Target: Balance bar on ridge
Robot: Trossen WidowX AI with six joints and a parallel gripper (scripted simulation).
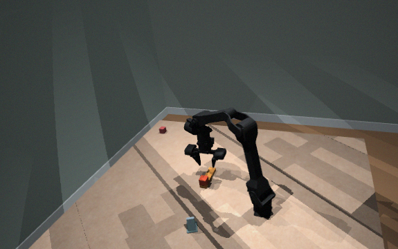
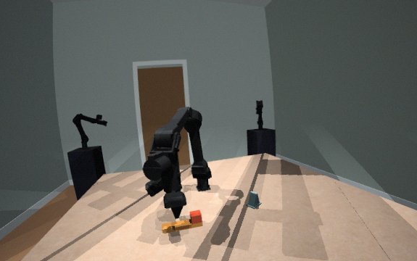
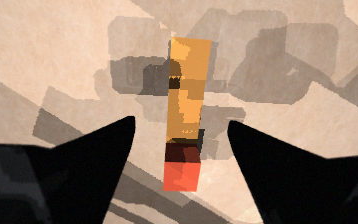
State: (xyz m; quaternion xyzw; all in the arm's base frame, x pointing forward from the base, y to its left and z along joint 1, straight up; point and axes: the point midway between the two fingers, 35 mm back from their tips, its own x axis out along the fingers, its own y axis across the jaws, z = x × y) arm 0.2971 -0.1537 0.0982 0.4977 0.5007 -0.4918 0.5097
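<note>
Now: the bar 40 mm to the left of my gripper tip, 40 mm below it and 10 mm behind it. Round my gripper tip: red cube: 440 mm ahead, 350 mm to the right, 50 mm below.
</note>
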